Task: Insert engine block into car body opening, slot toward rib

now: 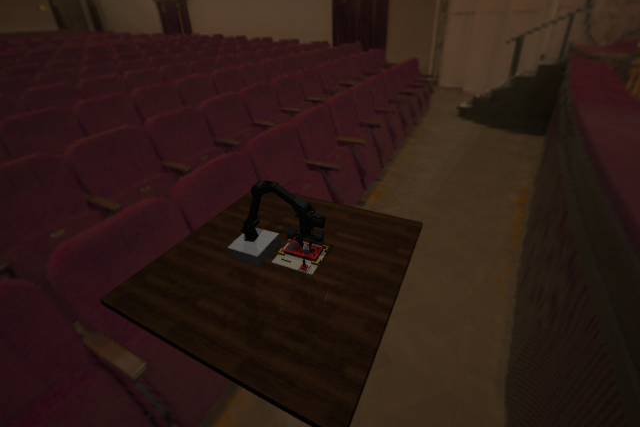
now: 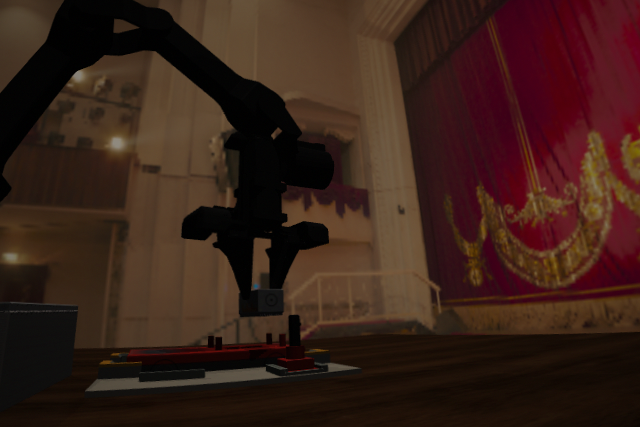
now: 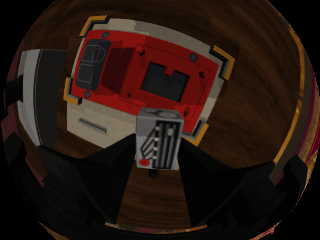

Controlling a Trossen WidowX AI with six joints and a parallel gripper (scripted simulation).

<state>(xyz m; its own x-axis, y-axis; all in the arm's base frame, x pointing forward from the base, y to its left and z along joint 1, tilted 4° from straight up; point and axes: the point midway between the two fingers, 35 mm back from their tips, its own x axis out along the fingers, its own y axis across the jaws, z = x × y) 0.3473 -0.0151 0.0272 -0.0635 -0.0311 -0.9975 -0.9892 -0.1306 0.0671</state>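
Right now my gripper tip is 40 mm past the baseplate, 30 mm to the right of it and 70 mm above it. Round my gripper tip: engine block: 10 mm below.
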